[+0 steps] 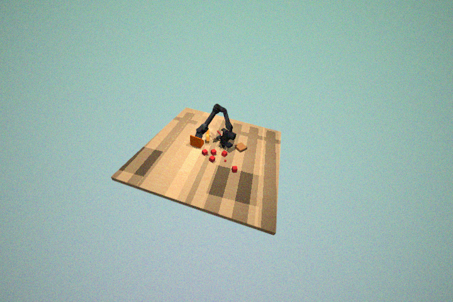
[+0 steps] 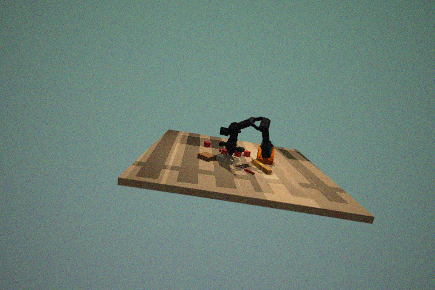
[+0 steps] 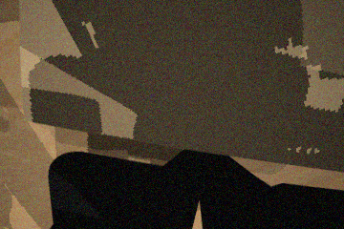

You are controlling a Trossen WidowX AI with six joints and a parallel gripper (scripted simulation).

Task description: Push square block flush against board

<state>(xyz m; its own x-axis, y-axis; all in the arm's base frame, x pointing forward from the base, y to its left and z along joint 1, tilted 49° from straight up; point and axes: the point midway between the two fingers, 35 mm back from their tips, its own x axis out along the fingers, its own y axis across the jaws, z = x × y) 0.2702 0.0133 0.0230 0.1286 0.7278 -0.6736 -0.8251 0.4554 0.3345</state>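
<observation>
Now: the pale flat board 3 cm ahead of my gripper tip, 5 cm to the left of it and 1 cm above it. Also, from my gripper tip: flat brown square block (17 cm ahead, 7 cm to the left, 1 cm above); then thin red piece (11 cm behind, 24 cm to the left); then yellow-brown bar (21 cm behind, 13 cm to the left, 1 cm above).
</observation>
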